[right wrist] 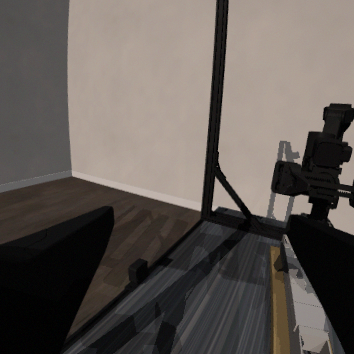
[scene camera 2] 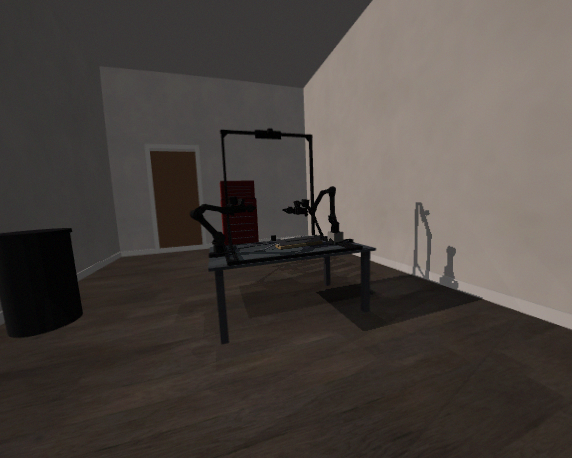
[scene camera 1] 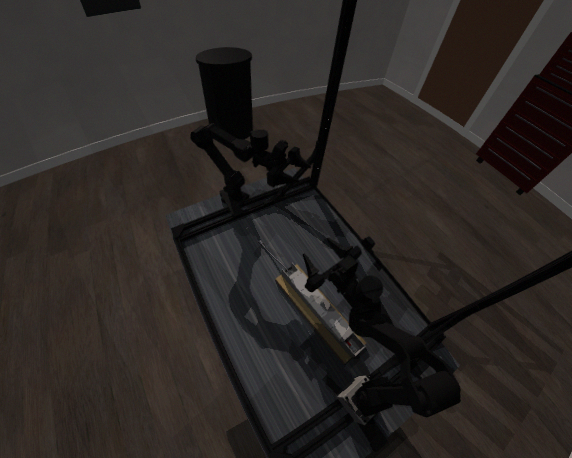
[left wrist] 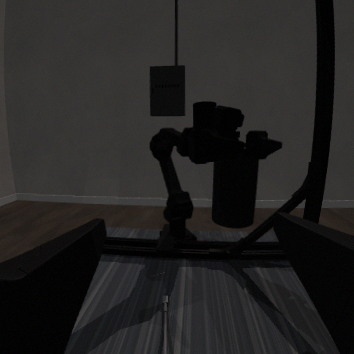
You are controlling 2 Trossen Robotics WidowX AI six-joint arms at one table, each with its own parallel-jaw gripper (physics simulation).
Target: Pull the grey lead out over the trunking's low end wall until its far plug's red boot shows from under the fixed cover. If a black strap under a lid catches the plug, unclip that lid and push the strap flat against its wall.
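The white trunking lies on a yellow-edged board. The grey lead comes out over its upper-left end in scene camera 1 and lies on the table; its free plug shows in the left wrist view. A small red patch shows in the open section at the trunking's lower-right end. Straps are too dark to make out. My left gripper is open and empty, above the trunking's upper part. My right gripper is open and empty, high over the table's far end.
The table has a dark frame rail along its edges, with upright posts. A small black block stands at the table's edge. A black drum and a red tool cabinet stand away from the table.
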